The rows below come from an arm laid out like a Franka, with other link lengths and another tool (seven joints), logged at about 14 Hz.
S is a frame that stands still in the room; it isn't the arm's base.
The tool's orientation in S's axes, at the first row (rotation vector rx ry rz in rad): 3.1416 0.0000 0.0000
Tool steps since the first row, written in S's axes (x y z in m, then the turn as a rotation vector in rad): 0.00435 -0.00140 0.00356 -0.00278 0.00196 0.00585; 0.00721 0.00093 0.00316 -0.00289 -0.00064 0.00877; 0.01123 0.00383 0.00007 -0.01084 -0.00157 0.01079; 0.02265 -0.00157 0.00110 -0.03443 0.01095 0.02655; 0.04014 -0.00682 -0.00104 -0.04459 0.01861 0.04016; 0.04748 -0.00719 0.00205 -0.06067 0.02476 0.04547; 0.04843 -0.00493 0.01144 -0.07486 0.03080 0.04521; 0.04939 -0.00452 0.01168 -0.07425 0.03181 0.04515; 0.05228 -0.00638 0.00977 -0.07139 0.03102 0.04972
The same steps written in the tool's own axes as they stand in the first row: 0.00435 0.00140 -0.00356 -0.00278 -0.00196 -0.00585; 0.00721 -0.00093 -0.00316 -0.00289 0.00064 -0.00877; 0.01123 -0.00383 -0.00007 -0.01084 0.00157 -0.01079; 0.02265 0.00157 -0.00110 -0.03443 -0.01095 -0.02655; 0.04014 0.00682 0.00104 -0.04459 -0.01861 -0.04016; 0.04748 0.00719 -0.00205 -0.06067 -0.02476 -0.04547; 0.04843 0.00493 -0.01144 -0.07486 -0.03080 -0.04521; 0.04939 0.00452 -0.01168 -0.07425 -0.03181 -0.04515; 0.05228 0.00638 -0.00977 -0.07139 -0.03102 -0.04972
